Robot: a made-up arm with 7 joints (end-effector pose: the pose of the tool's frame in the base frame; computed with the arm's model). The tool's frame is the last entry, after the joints. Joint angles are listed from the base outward.
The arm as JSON. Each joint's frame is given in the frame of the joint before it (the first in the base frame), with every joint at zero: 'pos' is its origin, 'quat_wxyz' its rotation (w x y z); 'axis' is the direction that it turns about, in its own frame. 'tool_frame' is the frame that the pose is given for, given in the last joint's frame.
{
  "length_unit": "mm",
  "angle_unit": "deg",
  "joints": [
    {
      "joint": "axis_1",
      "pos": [
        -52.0,
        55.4,
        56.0
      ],
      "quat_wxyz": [
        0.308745,
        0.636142,
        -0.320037,
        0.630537
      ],
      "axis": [
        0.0,
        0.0,
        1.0
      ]
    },
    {
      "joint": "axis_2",
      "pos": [
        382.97,
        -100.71,
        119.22
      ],
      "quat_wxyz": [
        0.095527,
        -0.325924,
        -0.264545,
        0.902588
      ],
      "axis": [
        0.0,
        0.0,
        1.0
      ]
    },
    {
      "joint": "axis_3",
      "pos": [
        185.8,
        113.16,
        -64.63
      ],
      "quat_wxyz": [
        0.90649,
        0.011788,
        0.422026,
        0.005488
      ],
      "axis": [
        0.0,
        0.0,
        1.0
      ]
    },
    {
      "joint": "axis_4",
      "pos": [
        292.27,
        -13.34,
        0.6
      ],
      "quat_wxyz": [
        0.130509,
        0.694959,
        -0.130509,
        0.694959
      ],
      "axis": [
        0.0,
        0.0,
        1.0
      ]
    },
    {
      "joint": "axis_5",
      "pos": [
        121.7,
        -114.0,
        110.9
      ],
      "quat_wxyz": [
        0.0,
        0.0,
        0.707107,
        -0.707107
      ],
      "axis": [
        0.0,
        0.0,
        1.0
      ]
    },
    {
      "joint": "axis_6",
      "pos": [
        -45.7,
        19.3,
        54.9
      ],
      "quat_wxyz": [
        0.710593,
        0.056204,
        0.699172,
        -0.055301
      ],
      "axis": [
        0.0,
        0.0,
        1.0
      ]
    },
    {
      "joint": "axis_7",
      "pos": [
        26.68,
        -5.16,
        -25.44
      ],
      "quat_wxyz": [
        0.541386,
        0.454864,
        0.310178,
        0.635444
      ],
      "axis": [
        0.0,
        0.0,
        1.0
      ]
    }
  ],
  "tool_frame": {
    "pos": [
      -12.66,
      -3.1,
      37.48
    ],
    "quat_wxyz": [
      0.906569,
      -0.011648,
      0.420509,
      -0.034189
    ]
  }
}
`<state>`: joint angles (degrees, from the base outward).
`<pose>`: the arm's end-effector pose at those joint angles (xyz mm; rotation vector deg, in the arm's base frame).
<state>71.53 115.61 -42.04 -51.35 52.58 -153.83 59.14</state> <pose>-828.8 -22.6 606.3 161.75 1.03 17.47</pose>
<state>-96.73 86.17 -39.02 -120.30 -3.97 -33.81 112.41</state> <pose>153.3 728.9 -78.5 31.88 -68.78 -17.58</pose>
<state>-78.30 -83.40 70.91 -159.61 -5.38 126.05 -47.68</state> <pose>26.2 407.9 401.8 45.47 78.29 101.09</pose>
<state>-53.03 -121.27 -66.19 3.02 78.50 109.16 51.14</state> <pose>789.0 78.8 615.0 -34.41 -59.42 94.45</pose>
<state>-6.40 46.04 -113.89 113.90 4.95 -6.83 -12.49</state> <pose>226.6 -100.0 241.7 -44.53 -30.32 45.39</pose>
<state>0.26 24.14 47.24 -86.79 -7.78 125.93 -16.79</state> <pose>102.3 545.5 681.3 10.67 -30.78 73.68</pose>
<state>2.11 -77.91 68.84 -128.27 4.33 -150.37 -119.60</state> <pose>-476.0 220.3 309.1 -52.29 1.45 49.06</pose>
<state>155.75 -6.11 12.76 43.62 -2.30 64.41 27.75</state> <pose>-196.6 367.1 -31.9 -17.69 -88.61 56.73</pose>
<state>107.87 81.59 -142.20 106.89 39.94 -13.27 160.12</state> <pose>-77.2 -440.0 181.0 -116.49 -17.25 -72.59</pose>
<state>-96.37 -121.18 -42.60 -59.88 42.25 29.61 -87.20</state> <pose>808.9 440.2 215.1 68.26 -5.95 50.96</pose>
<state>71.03 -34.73 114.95 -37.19 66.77 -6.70 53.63</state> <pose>-23.2 261.1 457.5 99.90 -85.47 10.52</pose>
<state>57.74 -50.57 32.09 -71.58 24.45 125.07 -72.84</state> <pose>-499.2 298.0 33.1 -22.99 41.86 98.82</pose>
